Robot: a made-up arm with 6 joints.
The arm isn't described. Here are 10 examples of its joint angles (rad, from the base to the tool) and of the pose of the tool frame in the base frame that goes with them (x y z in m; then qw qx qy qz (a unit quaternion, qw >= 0)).
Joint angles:
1: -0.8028 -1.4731 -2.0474 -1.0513 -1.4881 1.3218
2: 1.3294 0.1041 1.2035 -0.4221 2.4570 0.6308
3: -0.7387 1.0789 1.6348 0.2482 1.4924 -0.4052
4: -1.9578 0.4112 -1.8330 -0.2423 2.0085 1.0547
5: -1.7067 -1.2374 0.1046 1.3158 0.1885 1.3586
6: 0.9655 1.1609 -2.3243 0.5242 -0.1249 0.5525
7: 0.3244 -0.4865 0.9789 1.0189 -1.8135 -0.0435
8: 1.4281 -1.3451 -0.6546 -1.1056 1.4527 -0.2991
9: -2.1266 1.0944 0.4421 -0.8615 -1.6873 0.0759
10: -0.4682 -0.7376 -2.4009 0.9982 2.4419 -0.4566
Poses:
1: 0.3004 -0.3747 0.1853 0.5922 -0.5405 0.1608 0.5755
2: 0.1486 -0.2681 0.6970 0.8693 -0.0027 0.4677 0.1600
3: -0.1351 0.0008 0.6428 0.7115 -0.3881 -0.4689 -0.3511
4: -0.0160 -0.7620 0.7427 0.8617 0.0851 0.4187 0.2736
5: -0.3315 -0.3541 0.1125 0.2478 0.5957 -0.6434 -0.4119
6: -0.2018 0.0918 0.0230 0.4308 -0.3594 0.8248 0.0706
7: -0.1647 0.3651 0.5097 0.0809 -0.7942 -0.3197 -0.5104
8: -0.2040 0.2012 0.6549 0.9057 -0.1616 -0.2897 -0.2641
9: 0.1424 -0.6111 0.4510 0.6077 0.0827 -0.7330 0.2943
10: 0.2162 -0.7964 0.0903 0.9050 0.2730 -0.0423 -0.3235
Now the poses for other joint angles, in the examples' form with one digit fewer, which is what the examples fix.
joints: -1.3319 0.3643 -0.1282 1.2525 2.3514 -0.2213
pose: -0.076 -0.392 -0.337 0.301 0.807 0.136 -0.489
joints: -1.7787 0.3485 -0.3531 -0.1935 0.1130 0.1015
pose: 0.091 -0.441 0.247 0.422 -0.861 -0.165 -0.231
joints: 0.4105 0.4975 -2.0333 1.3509 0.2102 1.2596
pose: -0.058 -0.029 -0.203 0.085 -0.617 0.779 0.063
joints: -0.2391 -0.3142 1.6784 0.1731 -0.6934 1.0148
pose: 0.019 0.017 0.296 0.348 0.701 0.330 0.528
